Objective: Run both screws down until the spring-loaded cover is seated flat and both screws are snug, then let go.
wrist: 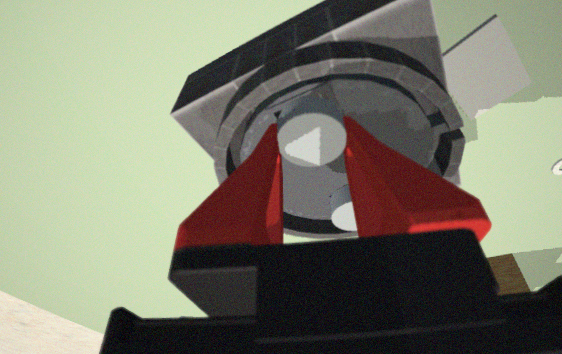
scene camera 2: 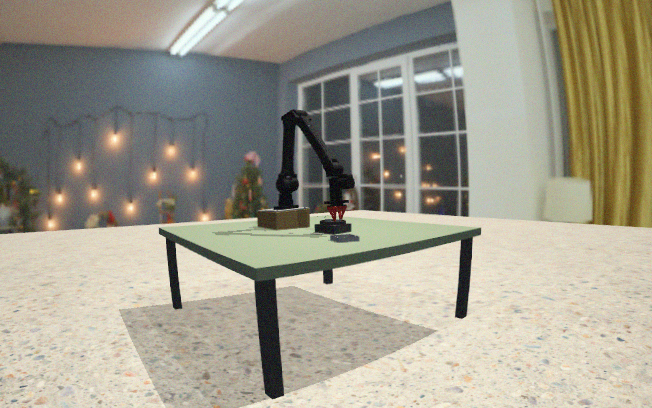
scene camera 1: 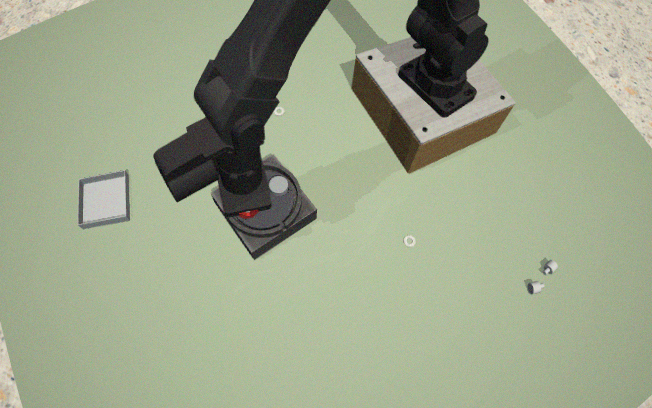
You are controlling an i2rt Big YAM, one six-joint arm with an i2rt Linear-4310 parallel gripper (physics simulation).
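Seen in the pictures: gripper, fingertip midpoint: (wrist: 310,130) (scene camera 2: 337,221) (scene camera 1: 246,208); arm's base at its link origin: (scene camera 2: 286,208) (scene camera 1: 436,85).
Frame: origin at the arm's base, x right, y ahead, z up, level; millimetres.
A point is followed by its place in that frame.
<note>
My gripper (scene camera 1: 248,214) @[z -49, x 18, y 382 mm] (scene camera 2: 337,218) @[z -49, x 18, y 382 mm] (wrist: 310,130) @[z -49, x 18, y 382 mm] points down over the dark square housing (scene camera 1: 257,243) @[z -60, x -36, y 399 mm] (scene camera 2: 332,228) @[z -74, x 82, y 403 mm] (wrist: 400,30) @[z -61, x 69, y 402 mm]. In the wrist view its red fingers are shut on one screw's round grey head (wrist: 312,140) @[z -37, x 20, y 385 mm], one finger against each side. The other screw (scene camera 1: 278,184) @[z -39, x 19, y 320 mm] (wrist: 344,216) @[z -39, x 12, y 324 mm] stands upright on the cover beside it, partly behind the right finger in the wrist view. The round grey cover (scene camera 1: 279,211) @[z -51, x -15, y 343 mm] (wrist: 307,192) @[z -52, x -4, y 339 mm] lies inside the housing's raised ring. Whether the cover is flat cannot be told. The arm hides most of the gripped screw in the first scene view.
A shallow grey tray (scene camera 1: 105,200) @[z -100, x 206, y 574 mm] (scene camera 2: 345,238) @[z -85, x 239, y 608 mm] lies on the far side of the housing from the arm's wooden base block (scene camera 1: 450,145) @[z -57, x -87, y 29 mm] (scene camera 2: 283,219) @[z -48, x 93, y 79 mm]. Two pale washers (scene camera 1: 275,112) @[z -99, x 173, y 224 mm] (scene camera 1: 405,241) @[z -99, x -166, y 197 mm] and two small loose thumbscrews (scene camera 1: 551,266) @[z -81, x -361, y 27 mm] (scene camera 1: 534,288) @[z -81, x -367, y 81 mm] lie on the green table.
</note>
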